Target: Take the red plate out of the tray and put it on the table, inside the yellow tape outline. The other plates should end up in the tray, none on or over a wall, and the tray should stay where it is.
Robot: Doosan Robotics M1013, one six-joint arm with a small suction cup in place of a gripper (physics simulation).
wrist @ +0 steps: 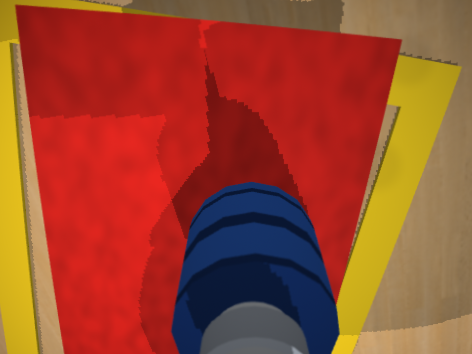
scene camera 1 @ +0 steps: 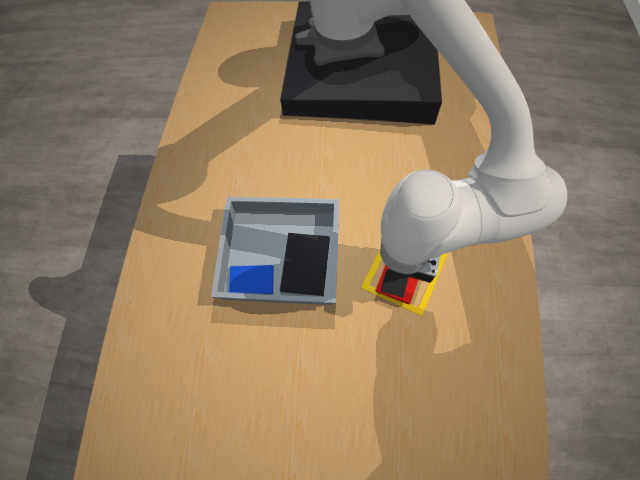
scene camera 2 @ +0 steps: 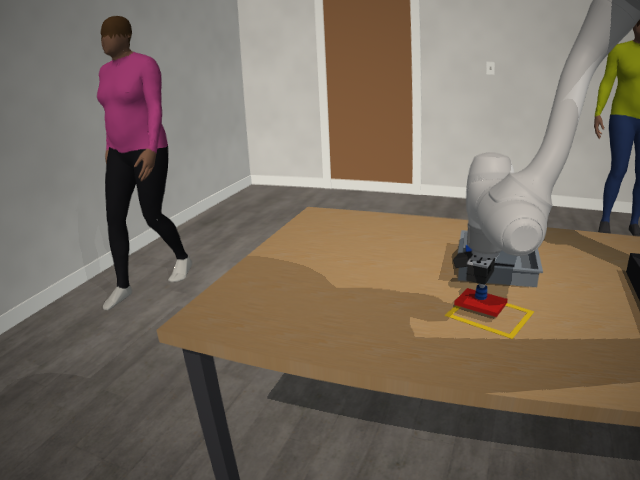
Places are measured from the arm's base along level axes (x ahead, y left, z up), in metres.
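Pixels of known places: hand, tool point: (wrist: 248, 220) (scene camera 2: 480, 300); arm's base, link origin: (scene camera 1: 345, 38).
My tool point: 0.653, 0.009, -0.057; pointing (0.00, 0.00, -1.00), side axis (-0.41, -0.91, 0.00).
Note:
Ahead of a thing's pixels: the offset from my tool point to its middle, as dx, dy, dz. Level surfaces: height alone.
My suction cup (scene camera 2: 481, 292) (wrist: 254, 240) is on top of the red plate @(+0.000, +0.014, +0.005) (scene camera 1: 412, 290) (scene camera 2: 467, 298) (wrist: 100, 175) and holds it; scene camera 1 hides the cup behind the wrist. The plate looks nearly level, a little above the table. In the wrist view it lies over the yellow tape outline (scene camera 1: 368, 283) (scene camera 2: 522, 324) (wrist: 420, 125), its far edge overlapping the far tape. The grey tray @(-0.081, -0.230, +0.010) (scene camera 1: 335, 248) (scene camera 2: 524, 279) stands beside the outline. In it the blue plate @(-0.029, -0.294, -0.007) (scene camera 1: 251, 281) and the black plate @(-0.053, -0.178, -0.007) (scene camera 1: 305, 263) lie inside the walls.
The robot's black base block (scene camera 1: 361, 110) stands at the back of the table @(dz -0.015) (scene camera 1: 258, 387) (scene camera 2: 336, 341). The arm (scene camera 1: 506, 201) (scene camera 2: 563, 118) reaches over the outline's side. One person (scene camera 2: 129, 103) is at the left of the room, another (scene camera 2: 626, 82) at the right.

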